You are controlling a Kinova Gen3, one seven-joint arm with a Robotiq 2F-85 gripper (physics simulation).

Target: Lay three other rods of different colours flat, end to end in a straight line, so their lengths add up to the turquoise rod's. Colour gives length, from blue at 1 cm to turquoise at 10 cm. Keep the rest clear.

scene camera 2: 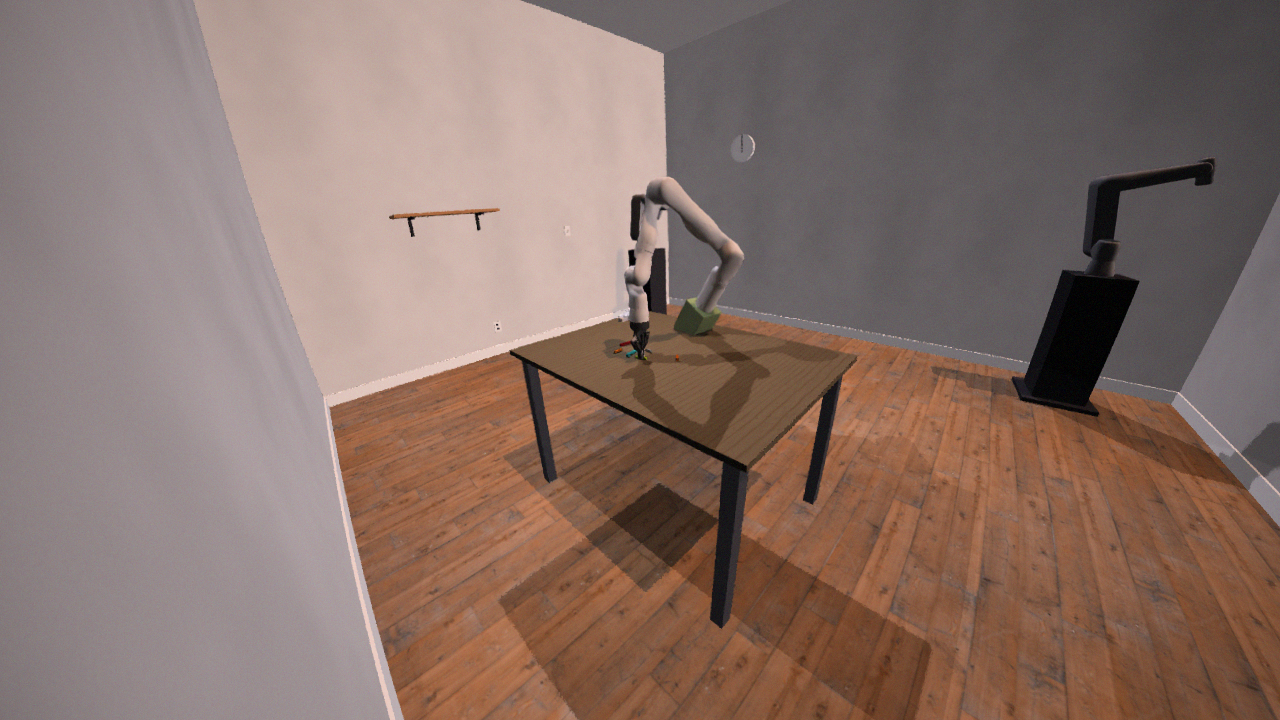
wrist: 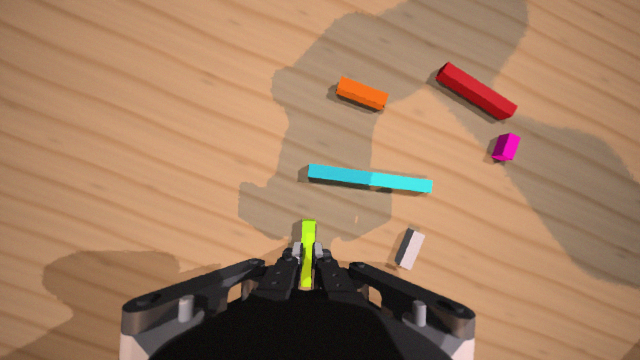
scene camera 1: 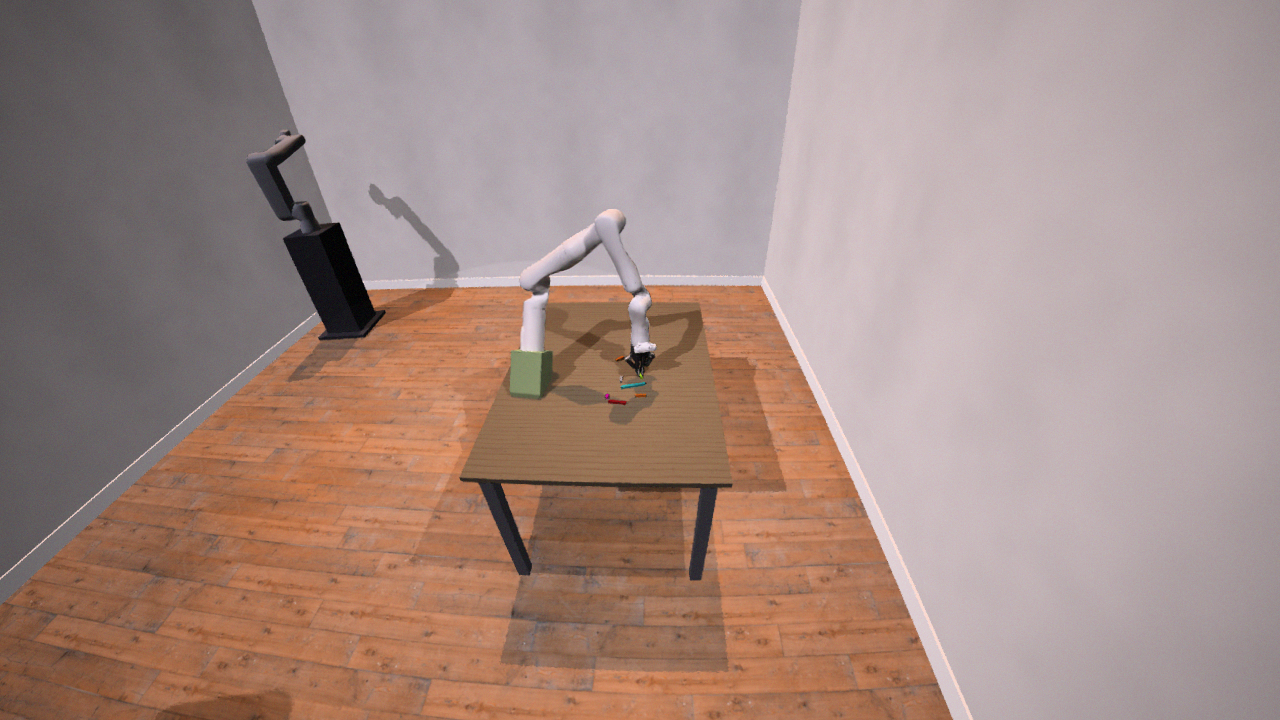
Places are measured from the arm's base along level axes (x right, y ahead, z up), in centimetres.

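Pixels of known places: gripper, fingertip midpoint: (scene camera 2: 641,357) (wrist: 307,254) (scene camera 1: 639,374); arm's base at its link origin: (scene camera 2: 704,306) (scene camera 1: 532,350).
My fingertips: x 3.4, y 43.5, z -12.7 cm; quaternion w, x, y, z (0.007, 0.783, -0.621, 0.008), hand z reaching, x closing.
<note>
Ahead of a thing's pixels: the offset from my fingertips to its top centre. Level surfaces: height alone.
My gripper (scene camera 1: 640,371) (scene camera 2: 641,356) (wrist: 307,254) is shut on the lime rod @[dx +0.2, dy +0.1, dz +0.6 cm] (wrist: 308,230), low at the table; whether the rod touches the table I cannot tell. In the wrist view, the turquoise rod @[dx +7.2, dy -3.2, dz +0.6 cm] (wrist: 370,178) (scene camera 1: 632,385) lies flat just beyond it. The white rod @[dx +2.6, dy -7.9, dz +0.6 cm] (wrist: 410,249) lies to the right of the gripper. An orange rod @[dx +13.6, dy -0.6, dz +0.6 cm] (wrist: 362,93) (scene camera 1: 640,395) lies beyond the turquoise rod. The red rod @[dx +16.8, dy -10.0, dz +0.6 cm] (wrist: 476,91) (scene camera 1: 617,402) and the short magenta rod @[dx +13.1, dy -13.9, dz +0.6 cm] (wrist: 506,147) (scene camera 1: 606,395) lie apart at the upper right.
Another orange piece @[dx -11.9, dy -8.0, dz +0.6 cm] (scene camera 1: 620,358) (scene camera 2: 677,357) lies on the table @[dz -0.4 cm] (scene camera 1: 590,447) (scene camera 2: 572,367), behind the gripper in scene camera 1. The arm stands on a green block (scene camera 1: 530,374) (scene camera 2: 696,317) at the table's left side in that view.
</note>
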